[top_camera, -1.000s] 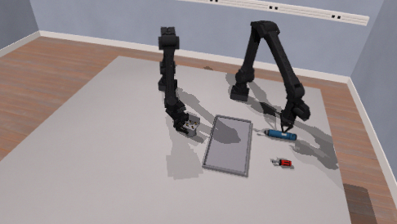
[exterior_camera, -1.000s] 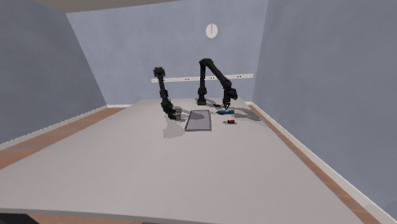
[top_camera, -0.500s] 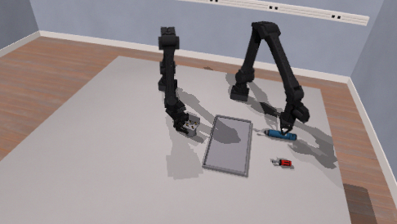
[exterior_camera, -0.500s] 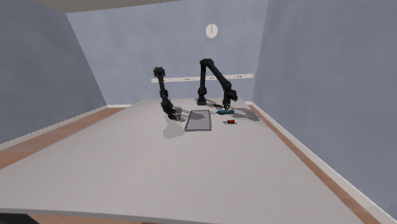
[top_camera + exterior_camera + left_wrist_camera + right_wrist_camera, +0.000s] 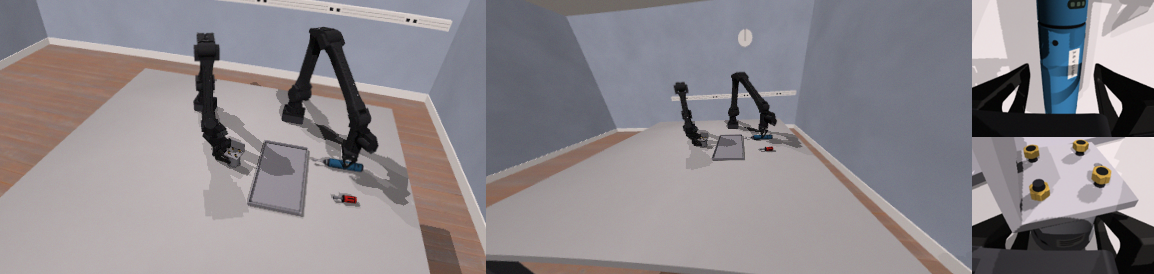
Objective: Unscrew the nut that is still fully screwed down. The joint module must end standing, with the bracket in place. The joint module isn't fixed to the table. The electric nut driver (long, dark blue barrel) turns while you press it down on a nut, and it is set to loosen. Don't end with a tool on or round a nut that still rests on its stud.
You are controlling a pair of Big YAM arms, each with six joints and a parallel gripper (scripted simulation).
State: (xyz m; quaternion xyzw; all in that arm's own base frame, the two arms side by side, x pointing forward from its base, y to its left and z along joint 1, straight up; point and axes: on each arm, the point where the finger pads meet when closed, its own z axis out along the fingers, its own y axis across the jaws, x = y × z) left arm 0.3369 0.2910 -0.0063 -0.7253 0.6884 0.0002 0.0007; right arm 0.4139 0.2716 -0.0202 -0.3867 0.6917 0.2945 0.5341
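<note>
The grey bracket is 50 mm above my right hand. Round my right hand: flat grey tray: 30 mm ahead, 220 mm to the left, 20 mm below; then nut: 10 mm ahead, 20 mm to the right, 50 mm above; then grey tip: 70 mm behind, 390 mm to the left.
</note>
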